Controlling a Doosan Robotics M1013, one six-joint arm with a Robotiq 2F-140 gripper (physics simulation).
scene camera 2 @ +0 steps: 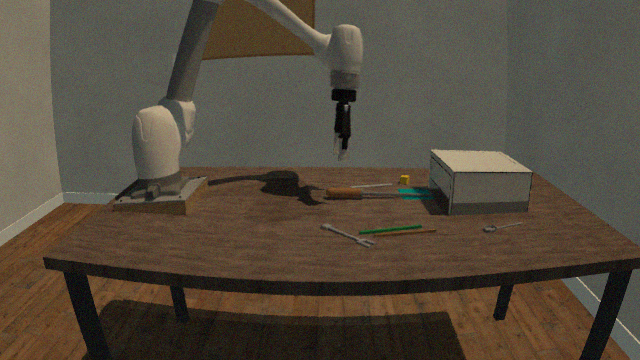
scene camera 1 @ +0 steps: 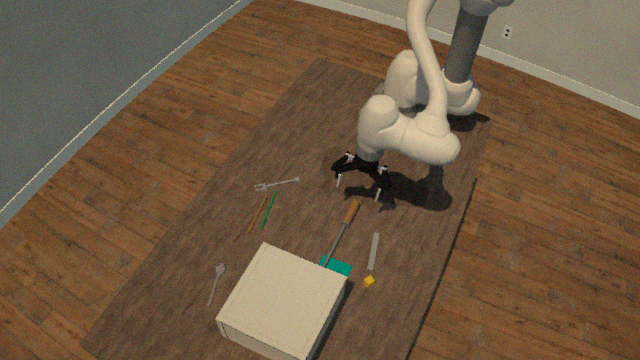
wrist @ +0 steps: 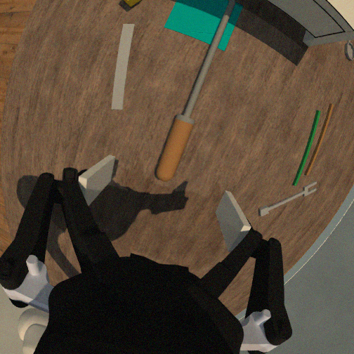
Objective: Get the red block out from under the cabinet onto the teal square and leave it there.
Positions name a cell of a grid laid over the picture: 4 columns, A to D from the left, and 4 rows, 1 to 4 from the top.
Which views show my gripper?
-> Scene camera 2, scene camera 1 and the wrist view: all of them.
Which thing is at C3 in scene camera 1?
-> My gripper.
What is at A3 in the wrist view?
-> My gripper.
